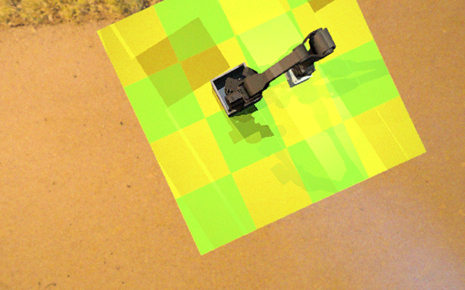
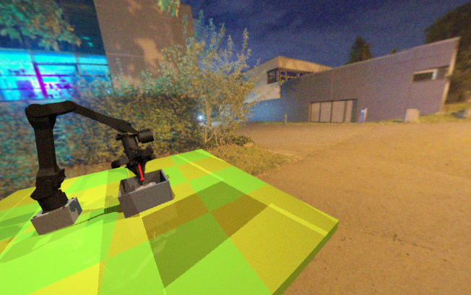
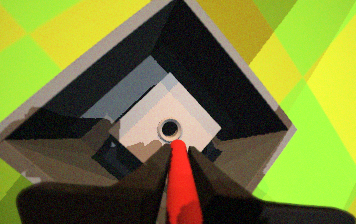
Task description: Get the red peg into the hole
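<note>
Now: the red peg 30 mm above my gripper tip and 10 mm to the left of it. From my gripper tip the other things lie so: pale plate (70 mm below, 10 mm to the right); grey box (80 mm below, 10 mm to the right).
</note>
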